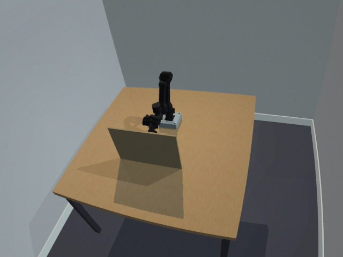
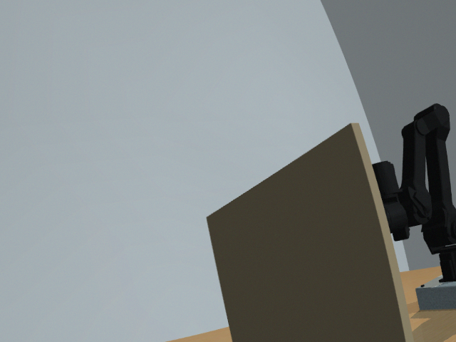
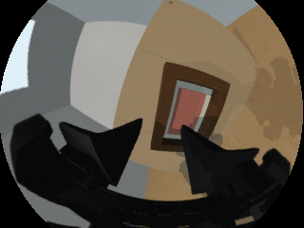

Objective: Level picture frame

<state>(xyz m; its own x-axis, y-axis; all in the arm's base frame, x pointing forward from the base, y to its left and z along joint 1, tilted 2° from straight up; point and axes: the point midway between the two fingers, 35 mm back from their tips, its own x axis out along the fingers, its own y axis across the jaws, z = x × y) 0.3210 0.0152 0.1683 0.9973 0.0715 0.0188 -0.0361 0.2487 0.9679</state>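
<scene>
My gripper tip is now 50 mm short of the picture frame, 10 mm to the left of it and 50 mm above it. The rest, counted from my gripper tip: wall panel 60 mm ahead, 10 mm to the right, 60 mm below.
</scene>
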